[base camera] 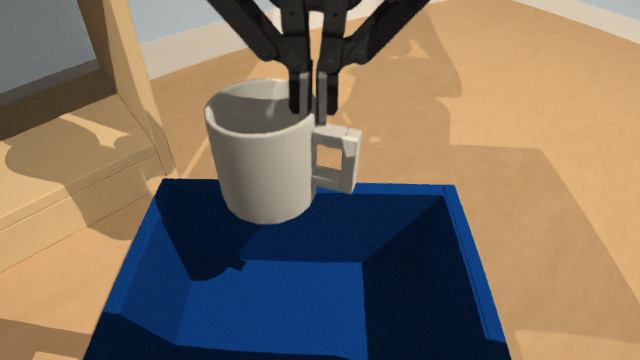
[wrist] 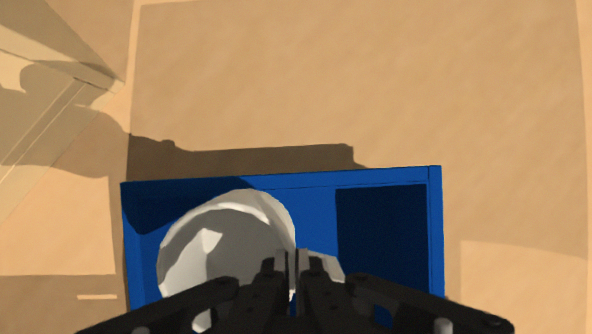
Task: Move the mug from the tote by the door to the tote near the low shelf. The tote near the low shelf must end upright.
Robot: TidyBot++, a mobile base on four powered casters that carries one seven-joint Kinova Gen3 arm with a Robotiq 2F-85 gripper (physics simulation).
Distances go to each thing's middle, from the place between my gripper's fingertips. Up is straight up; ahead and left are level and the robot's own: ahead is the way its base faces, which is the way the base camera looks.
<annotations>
I see the mug [base camera: 266, 160] 20 mm to the left of my hand and 30 mm below it.
</annotations>
